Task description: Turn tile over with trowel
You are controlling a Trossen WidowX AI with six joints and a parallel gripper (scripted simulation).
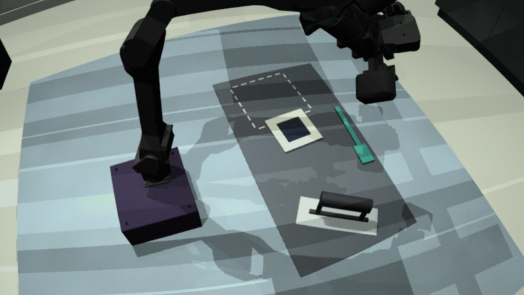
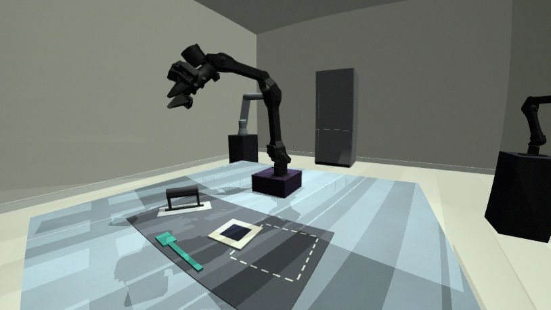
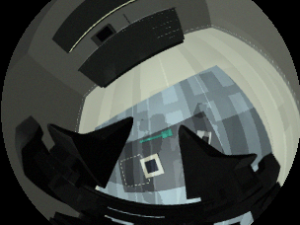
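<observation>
Right now my gripper tip is 4 cm past the trowel, 9 cm to the left of it and 36 cm above it. Round my gripper tip: teal tool (9 cm ahead, 13 cm to the left, 39 cm below); tile (7 cm behind, 20 cm to the left, 39 cm below).
</observation>
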